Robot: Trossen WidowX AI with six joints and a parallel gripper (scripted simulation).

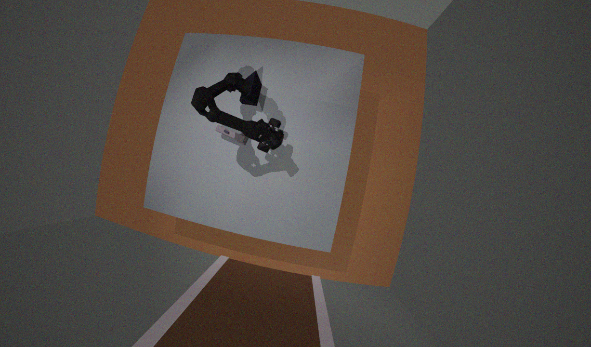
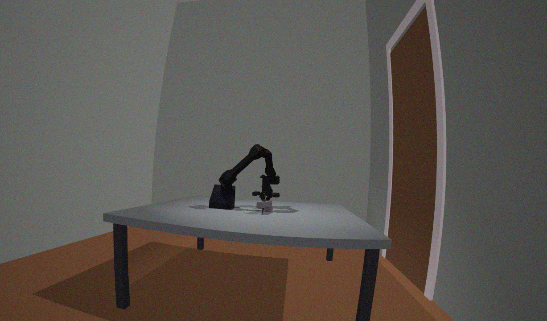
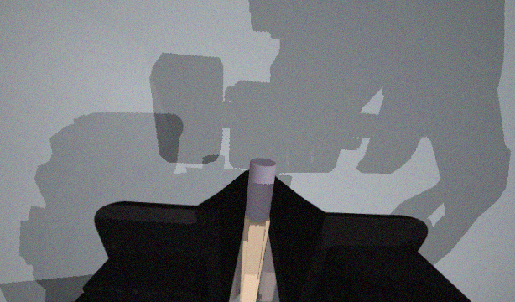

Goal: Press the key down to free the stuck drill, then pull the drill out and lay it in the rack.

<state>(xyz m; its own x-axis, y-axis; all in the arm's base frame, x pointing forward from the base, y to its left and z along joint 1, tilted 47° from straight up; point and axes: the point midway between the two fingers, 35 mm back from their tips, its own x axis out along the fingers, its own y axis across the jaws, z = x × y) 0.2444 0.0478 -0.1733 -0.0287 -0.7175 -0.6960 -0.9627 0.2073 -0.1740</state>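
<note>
My gripper tip is now 1 cm past the drill, 4 cm to the left of it and 4 cm below it. Round my gripper tip: rack (2 cm behind, 5 cm to the right, 1 cm above).
</note>
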